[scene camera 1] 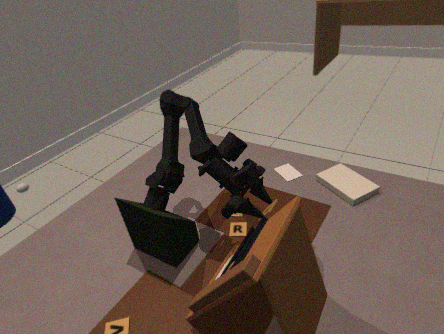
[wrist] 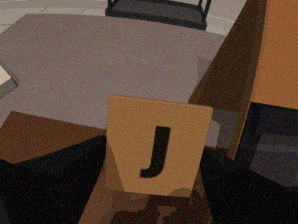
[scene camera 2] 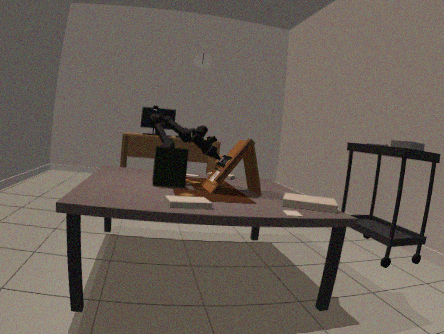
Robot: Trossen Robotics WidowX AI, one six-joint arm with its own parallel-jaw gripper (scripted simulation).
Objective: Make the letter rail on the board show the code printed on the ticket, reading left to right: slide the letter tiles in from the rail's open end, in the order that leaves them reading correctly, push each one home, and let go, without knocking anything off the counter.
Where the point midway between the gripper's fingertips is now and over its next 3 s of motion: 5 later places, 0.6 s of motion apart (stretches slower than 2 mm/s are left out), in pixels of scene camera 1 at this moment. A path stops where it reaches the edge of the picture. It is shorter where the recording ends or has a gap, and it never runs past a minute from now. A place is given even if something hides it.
My gripper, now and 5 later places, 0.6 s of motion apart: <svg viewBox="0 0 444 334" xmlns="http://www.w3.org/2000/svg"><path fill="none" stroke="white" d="M268 210L266 212L265 215L264 217L262 219L261 220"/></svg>
